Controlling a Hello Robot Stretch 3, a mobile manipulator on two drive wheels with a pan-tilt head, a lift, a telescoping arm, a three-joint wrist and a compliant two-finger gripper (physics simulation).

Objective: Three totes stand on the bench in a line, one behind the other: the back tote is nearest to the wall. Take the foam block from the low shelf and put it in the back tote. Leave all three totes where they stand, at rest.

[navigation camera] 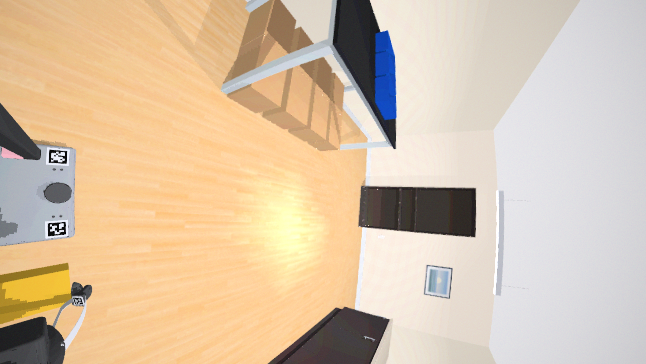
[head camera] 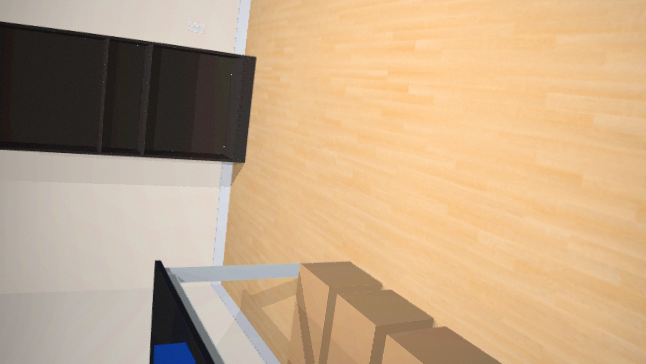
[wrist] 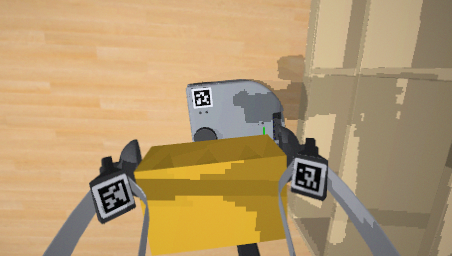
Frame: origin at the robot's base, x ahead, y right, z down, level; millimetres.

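Seen in the pictures: gripper, fingertip midpoint: point(navigation camera: 34, 299) point(wrist: 211, 151); robot's base at its link origin: point(navigation camera: 58, 191) point(wrist: 206, 126).
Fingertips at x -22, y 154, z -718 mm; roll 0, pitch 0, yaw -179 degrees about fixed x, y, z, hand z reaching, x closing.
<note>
Pixels of each thing's middle, then the offset from my fingertips to it. "spot": a spot on its surface instead. Level surfaces: height alone.
- yellow foam block at the middle of its body: point(wrist: 215, 189) point(navigation camera: 32, 291) dx +0, dy -22, dz -20 mm
- black-topped bench at its surface level: dz -196 mm
- blue tote at a spot on its surface: point(head camera: 174, 353) spot: dx +1584, dy -760, dz -247 mm
- beige shelf-like unit at a spot on its surface: point(wrist: 340, 73) spot: dx -368, dy +19, dz +458 mm
The yellow foam block point(navigation camera: 37, 290) point(wrist: 212, 215) is between the two fingers of my gripper point(wrist: 211, 151), which press on its two sides; it is held in the air over the floor, beside my base. In the navigation camera view one finger shows at the block's end; the other is hidden. The blue totes point(navigation camera: 385, 95) stand in a row on the black-topped bench point(head camera: 167, 305) point(navigation camera: 352, 35), away from the gripper. In the head camera view part of one blue tote point(head camera: 174, 353) shows at the bottom edge. The inside of the totes does not show.
Cardboard boxes point(head camera: 356, 311) point(navigation camera: 299, 95) stand under the bench. My base point(navigation camera: 25, 200) point(wrist: 230, 102) is below the gripper. A beige shelf-like unit point(wrist: 340, 73) stands close at the right in the wrist view. A dark shelf unit point(head camera: 250, 110) point(navigation camera: 364, 207) stands at the wall; another dark cabinet point(navigation camera: 335, 345) stands apart.
</note>
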